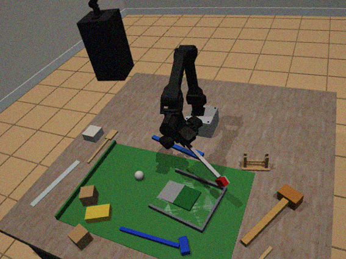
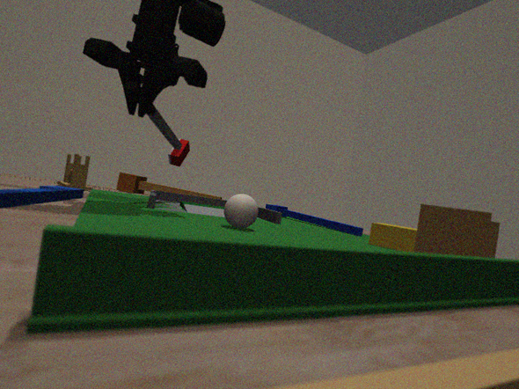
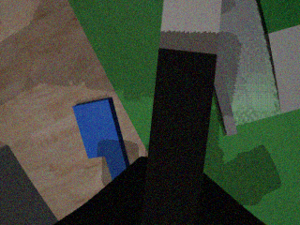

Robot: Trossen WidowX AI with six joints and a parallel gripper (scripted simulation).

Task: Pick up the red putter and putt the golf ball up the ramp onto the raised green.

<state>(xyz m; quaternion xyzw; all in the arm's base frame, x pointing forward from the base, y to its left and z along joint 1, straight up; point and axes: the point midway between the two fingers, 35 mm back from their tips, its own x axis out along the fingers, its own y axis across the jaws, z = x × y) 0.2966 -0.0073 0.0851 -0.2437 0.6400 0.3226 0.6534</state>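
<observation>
My gripper tip is now 9 cm to the right of the red putter and 8 cm short of it. The rest, counted from my gripper tip: green mat: 17 cm ahead, 14 cm below, 11 cm to the right; yellow block: 33 cm to the right, 29 cm ahead, 13 cm below; white golf ball: 21 cm to the right, 12 cm below, 8 cm ahead.
</observation>
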